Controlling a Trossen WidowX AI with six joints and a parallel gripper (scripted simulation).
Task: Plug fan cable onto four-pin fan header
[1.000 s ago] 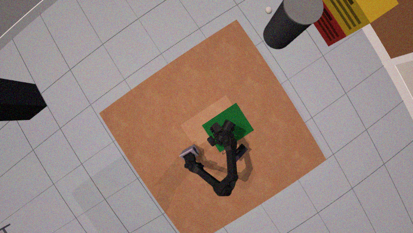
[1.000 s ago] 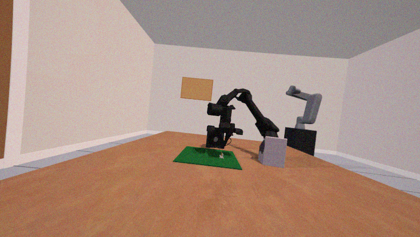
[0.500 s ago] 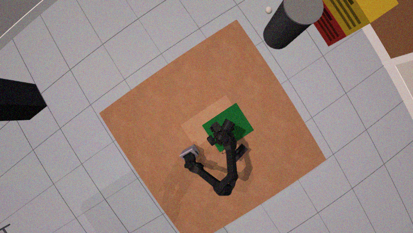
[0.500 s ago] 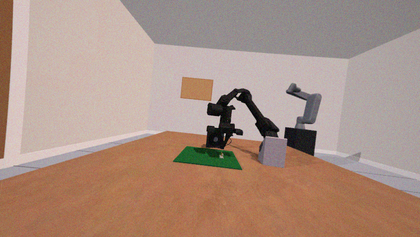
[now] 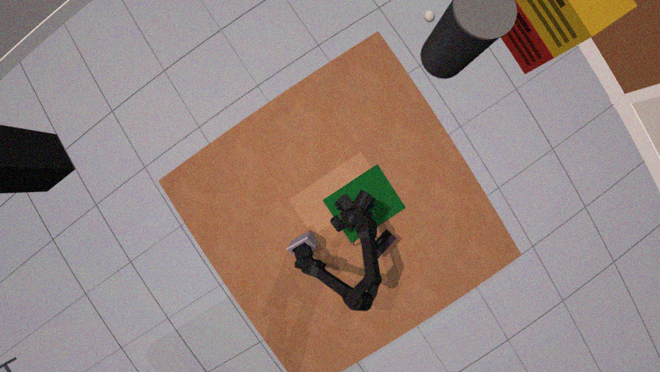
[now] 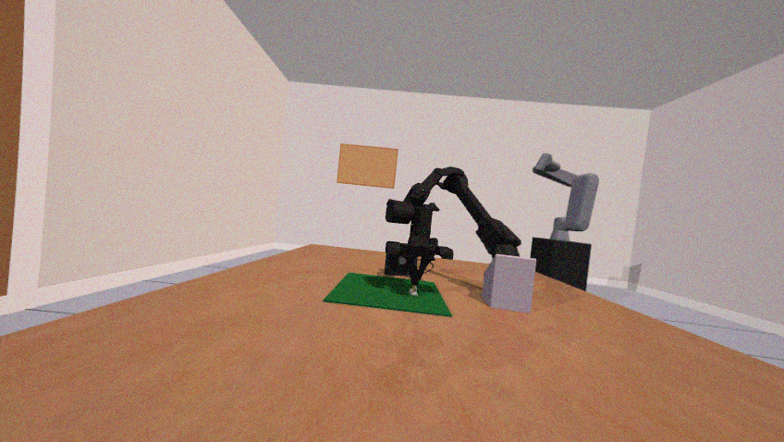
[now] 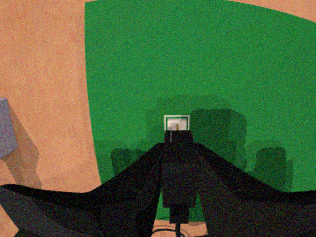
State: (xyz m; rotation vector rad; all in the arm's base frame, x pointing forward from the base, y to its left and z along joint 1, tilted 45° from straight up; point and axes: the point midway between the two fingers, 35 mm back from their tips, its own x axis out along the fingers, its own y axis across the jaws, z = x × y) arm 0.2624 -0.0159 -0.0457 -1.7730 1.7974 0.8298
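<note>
My gripper tip is 1 cm to the left of the black plug and 1 cm below it. The rest, counted from my gripper tip: dark fan 19 cm to the right, 4 cm ahead, 2 cm above; then white four-pin fan header 4 cm below, 1 cm to the right; then green board 7 cm ahead, 6 cm below, 1 cm to the right.
</note>
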